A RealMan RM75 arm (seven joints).
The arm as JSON. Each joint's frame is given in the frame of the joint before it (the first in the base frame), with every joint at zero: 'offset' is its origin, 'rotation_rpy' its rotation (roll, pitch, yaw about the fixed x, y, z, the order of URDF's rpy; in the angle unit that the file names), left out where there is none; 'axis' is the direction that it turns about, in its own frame. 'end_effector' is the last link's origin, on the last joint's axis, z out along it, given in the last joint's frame.
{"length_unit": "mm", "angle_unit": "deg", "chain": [
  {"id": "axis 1", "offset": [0.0, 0.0, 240.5], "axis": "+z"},
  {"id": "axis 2", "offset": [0.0, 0.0, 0.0], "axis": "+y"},
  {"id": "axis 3", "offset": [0.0, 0.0, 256.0], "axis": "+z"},
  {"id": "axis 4", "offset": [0.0, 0.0, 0.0], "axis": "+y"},
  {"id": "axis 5", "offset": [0.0, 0.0, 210.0], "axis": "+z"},
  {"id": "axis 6", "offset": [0.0, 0.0, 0.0], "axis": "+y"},
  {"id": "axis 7", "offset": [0.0, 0.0, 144.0], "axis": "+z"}
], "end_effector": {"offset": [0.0, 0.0, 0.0]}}
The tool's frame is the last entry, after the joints.
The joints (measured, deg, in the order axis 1, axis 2, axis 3, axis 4, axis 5, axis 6, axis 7), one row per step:
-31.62, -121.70, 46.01, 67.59, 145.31, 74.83, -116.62
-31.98, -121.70, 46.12, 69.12, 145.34, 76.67, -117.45
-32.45, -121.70, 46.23, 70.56, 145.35, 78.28, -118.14
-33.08, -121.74, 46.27, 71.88, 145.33, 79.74, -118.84
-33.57, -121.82, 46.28, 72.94, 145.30, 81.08, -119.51
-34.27, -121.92, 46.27, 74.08, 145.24, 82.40, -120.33
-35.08, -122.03, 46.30, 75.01, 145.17, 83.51, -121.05
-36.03, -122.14, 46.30, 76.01, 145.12, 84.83, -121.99
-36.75, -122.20, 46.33, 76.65, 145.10, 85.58, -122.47
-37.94, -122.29, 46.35, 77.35, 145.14, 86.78, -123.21
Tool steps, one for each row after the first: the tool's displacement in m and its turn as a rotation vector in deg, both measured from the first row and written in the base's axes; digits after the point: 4 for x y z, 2 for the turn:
0.0072, -0.0001, 0.0028, -0.62, -0.24, -0.48
0.0149, 0.0004, 0.0055, -1.11, -0.36, -1.15
0.0232, 0.0015, 0.0078, -1.51, -0.57, -1.87
0.0299, 0.0017, 0.0092, -1.99, -0.87, -2.32
0.0382, 0.0027, 0.0108, -2.36, -1.24, -2.90
0.0468, 0.0041, 0.0117, -2.74, -1.58, -3.59
0.0563, 0.0054, 0.0126, -3.22, -2.02, -4.22
0.0632, 0.0067, 0.0134, -3.49, -2.17, -4.85
0.0733, 0.0084, 0.0136, -4.13, -2.43, -5.67

